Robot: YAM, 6 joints.
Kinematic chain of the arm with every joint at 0, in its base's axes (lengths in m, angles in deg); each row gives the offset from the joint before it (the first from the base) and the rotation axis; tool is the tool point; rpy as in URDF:
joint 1: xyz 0 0 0.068 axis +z
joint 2: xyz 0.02 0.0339 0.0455 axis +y
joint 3: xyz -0.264 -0.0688 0 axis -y
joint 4: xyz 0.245 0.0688 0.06 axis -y
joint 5: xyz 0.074 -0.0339 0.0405 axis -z
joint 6: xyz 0.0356 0 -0.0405 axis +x
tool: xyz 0 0 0 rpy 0 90 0
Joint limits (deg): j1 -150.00..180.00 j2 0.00..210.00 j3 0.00..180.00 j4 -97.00..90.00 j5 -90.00..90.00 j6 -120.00..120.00
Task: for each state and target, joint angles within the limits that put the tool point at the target. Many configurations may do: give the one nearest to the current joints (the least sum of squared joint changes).
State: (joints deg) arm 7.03 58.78 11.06 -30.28 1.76 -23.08
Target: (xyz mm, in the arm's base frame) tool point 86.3 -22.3 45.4
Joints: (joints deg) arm -11.47 75.43 3.48 -16.76 7.58 -23.08
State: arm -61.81 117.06 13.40 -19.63 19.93 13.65
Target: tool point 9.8 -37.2 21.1
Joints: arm -58.93 116.37 6.75 -24.09 17.67 13.65
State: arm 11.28 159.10 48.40 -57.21 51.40 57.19
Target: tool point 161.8 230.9 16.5
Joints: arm 60.51 134.62 64.06 -59.87 49.71 57.19
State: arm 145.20 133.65 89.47 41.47 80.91 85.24
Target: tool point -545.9 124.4 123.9
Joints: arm 170.64 150.75 109.52 39.71 72.42 85.24
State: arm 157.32 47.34 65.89 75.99 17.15 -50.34
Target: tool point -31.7 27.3 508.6
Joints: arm 155.57 40.65 54.16 78.50 19.27 -50.34
